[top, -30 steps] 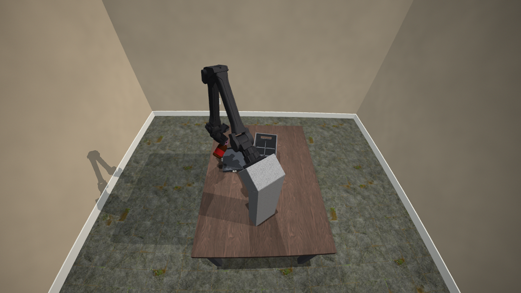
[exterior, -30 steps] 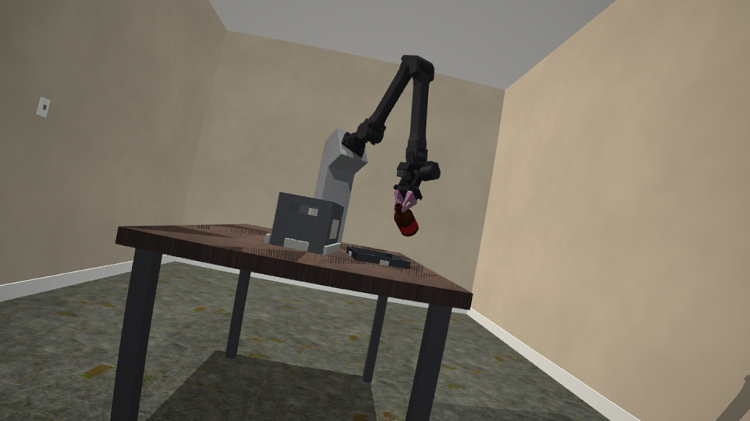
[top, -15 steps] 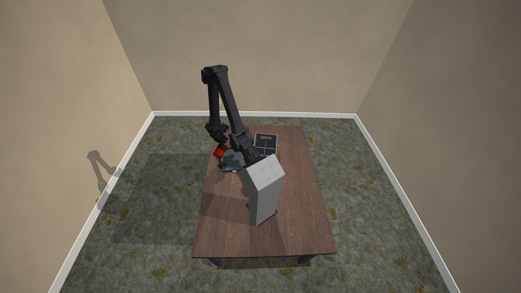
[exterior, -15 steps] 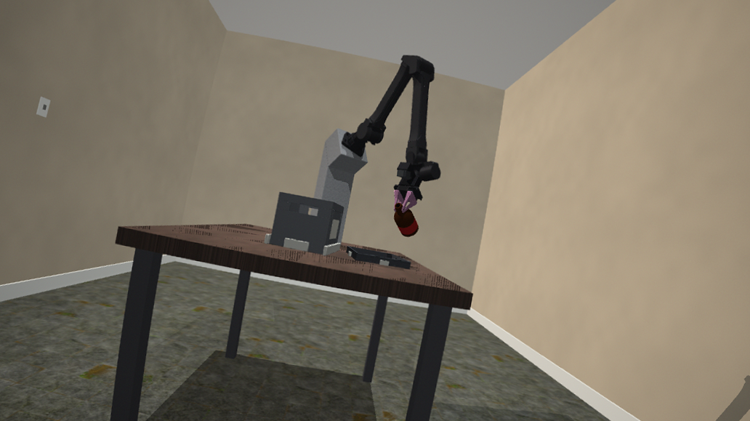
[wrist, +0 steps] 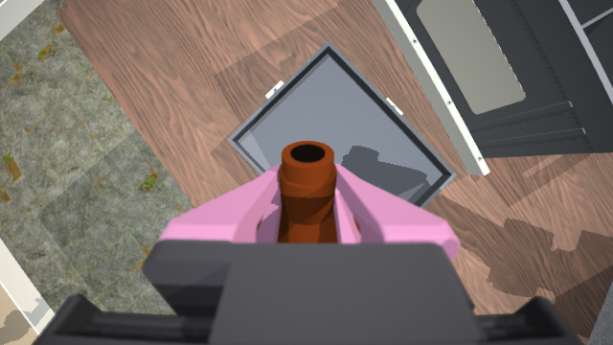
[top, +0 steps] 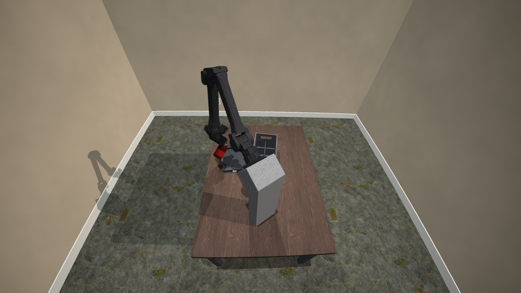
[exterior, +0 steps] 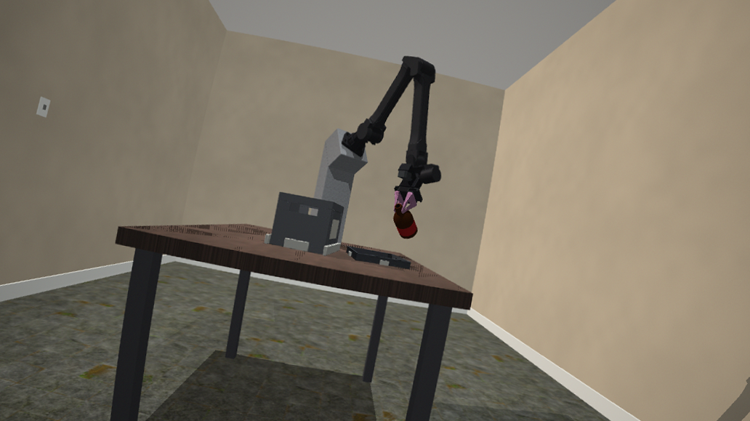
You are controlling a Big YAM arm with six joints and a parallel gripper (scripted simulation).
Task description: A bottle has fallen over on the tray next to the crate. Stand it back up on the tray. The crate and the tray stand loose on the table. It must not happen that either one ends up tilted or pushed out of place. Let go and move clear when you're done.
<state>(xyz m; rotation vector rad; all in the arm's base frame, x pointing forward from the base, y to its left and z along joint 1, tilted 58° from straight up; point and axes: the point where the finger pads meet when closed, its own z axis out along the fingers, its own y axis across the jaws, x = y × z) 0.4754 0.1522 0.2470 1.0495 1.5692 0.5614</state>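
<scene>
The brown bottle is 4 cm behind my hand, 2 cm to the left of it and 3 cm below it. Round my hand: dark grey tray 1 cm behind, 5 cm to the right, 18 cm below; dark crate 3 cm ahead, 31 cm to the right, 11 cm below.
</scene>
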